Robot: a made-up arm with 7 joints.
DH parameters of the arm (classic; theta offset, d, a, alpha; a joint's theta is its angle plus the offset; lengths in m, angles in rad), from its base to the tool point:
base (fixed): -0.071 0 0 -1.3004
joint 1: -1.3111 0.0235 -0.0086 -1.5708
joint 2: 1.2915 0 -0.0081 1.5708
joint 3: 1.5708 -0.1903 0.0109 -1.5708
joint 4: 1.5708 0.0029 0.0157 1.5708
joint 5: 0 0.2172 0 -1.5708
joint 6: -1.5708 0 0.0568 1.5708
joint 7: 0 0 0 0
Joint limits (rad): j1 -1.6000..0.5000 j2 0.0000..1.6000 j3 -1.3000..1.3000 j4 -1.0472..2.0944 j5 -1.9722..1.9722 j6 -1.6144..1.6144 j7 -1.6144..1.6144
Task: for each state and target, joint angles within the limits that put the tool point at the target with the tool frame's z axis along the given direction. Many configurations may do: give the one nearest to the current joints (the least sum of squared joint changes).
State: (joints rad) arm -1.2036 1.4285 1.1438 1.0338 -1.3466 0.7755 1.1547
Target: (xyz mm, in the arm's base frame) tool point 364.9 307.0 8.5 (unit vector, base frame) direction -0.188 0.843 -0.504
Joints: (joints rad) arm -1.4284 0.7513 1.2336 1.0912 -1.4625 0.4549 1.1547
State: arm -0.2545 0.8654 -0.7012 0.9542 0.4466 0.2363 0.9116
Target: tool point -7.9 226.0 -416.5 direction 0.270 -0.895 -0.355
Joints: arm -0.0558 0.5730 -0.7623 1.1951 0.4319 0.1051 0.9116
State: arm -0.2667 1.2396 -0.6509 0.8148 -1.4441 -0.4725 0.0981
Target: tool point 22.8 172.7 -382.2 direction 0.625 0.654 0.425
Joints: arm 0.1737 0.8219 -0.7950 0.4821 -1.7606 -0.2971 0.0981
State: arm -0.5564 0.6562 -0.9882 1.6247 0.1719 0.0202 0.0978
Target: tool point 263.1 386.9 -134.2 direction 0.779 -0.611 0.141
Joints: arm -1.0516 1.0374 -0.7544 1.6037 -0.0783 -0.0950 0.0978
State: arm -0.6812 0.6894 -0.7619 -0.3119 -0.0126 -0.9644 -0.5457
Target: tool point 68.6 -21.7 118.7 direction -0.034 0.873 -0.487
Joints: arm -1.2267 0.6469 -0.3430 -0.9582 -0.7554 -1.1169 -0.5457
